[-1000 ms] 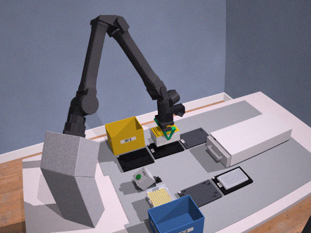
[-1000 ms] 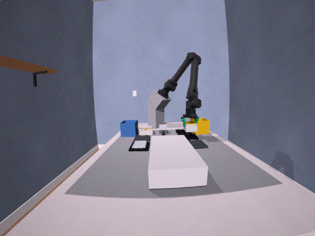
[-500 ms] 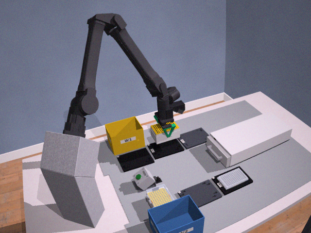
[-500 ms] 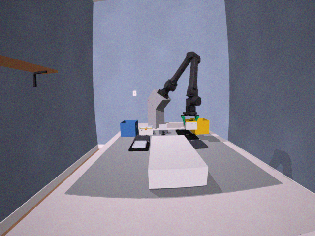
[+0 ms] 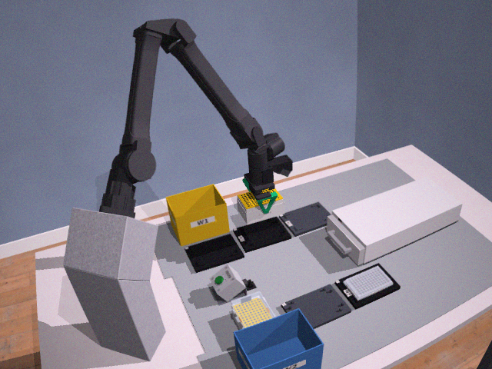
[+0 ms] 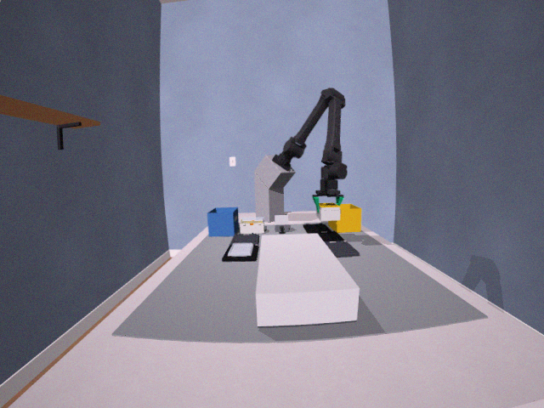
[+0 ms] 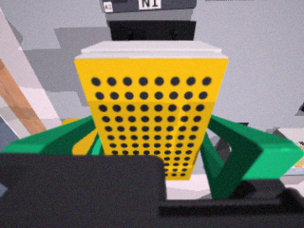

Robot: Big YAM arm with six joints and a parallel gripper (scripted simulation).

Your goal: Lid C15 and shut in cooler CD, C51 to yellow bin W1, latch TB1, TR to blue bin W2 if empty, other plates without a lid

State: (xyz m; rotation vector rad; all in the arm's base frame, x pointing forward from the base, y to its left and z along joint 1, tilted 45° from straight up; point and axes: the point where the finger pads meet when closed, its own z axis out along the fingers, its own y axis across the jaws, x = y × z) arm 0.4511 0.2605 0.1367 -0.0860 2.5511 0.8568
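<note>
The blue bin W2 is 6 cm behind my hand, 53 cm to the right of it and 9 cm below it. Round my hand: yellow bin W1: 21 cm behind, 8 cm to the left, 9 cm below; N1 label: 10 cm ahead, 2 cm to the left, 12 cm below; tip rack TR: 1 cm behind, 1 cm to the right, 1 cm above.
</note>
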